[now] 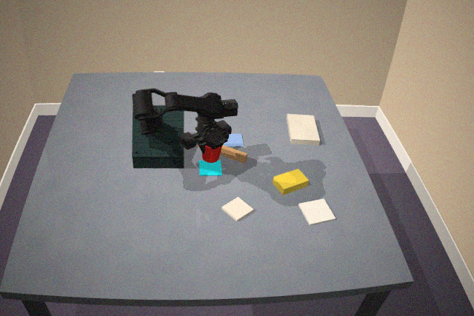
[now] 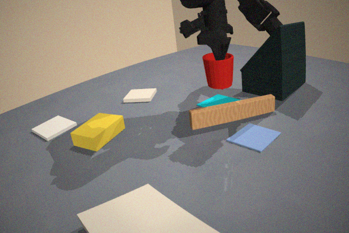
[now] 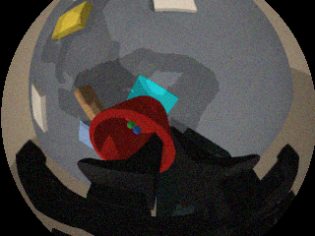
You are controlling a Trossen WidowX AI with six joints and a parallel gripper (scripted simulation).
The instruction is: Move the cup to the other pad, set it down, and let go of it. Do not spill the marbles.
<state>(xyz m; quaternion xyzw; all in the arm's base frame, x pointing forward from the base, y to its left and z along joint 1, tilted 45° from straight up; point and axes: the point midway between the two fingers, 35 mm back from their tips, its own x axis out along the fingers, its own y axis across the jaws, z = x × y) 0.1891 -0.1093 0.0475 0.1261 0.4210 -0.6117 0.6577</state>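
The wooden bar lies 8 cm ahead of my gripper tip, 9 cm to the left of it and 8 cm below it. From my gripper tip the other things lie so: red cup (3 cm ahead, 1 cm to the left); light blue pad (14 cm ahead, 17 cm to the left, 9 cm below); yellow block (30 cm ahead, 12 cm to the right, 7 cm below).
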